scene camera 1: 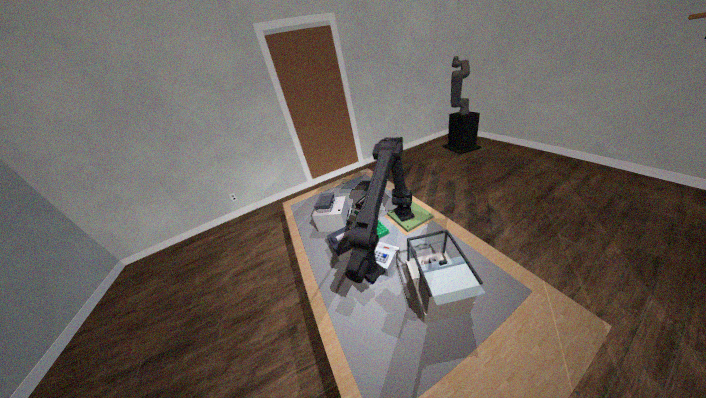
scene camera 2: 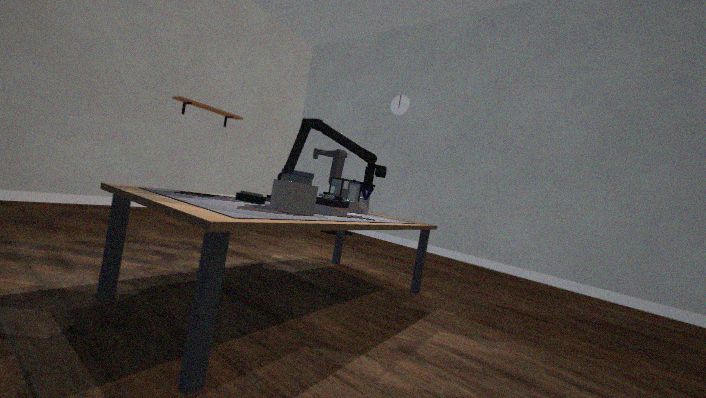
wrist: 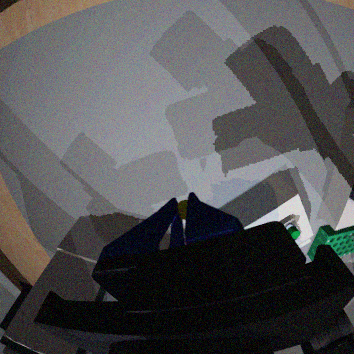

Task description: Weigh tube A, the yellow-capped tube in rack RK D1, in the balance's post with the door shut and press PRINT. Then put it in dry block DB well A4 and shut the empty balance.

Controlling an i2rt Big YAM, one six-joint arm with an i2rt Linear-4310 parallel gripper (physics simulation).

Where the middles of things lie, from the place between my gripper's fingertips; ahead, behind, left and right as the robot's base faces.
Right now my hand is 240 mm past the glass-box balance (scene camera 1: 445,284), 80 mm to the right of it and 10 mm below it.
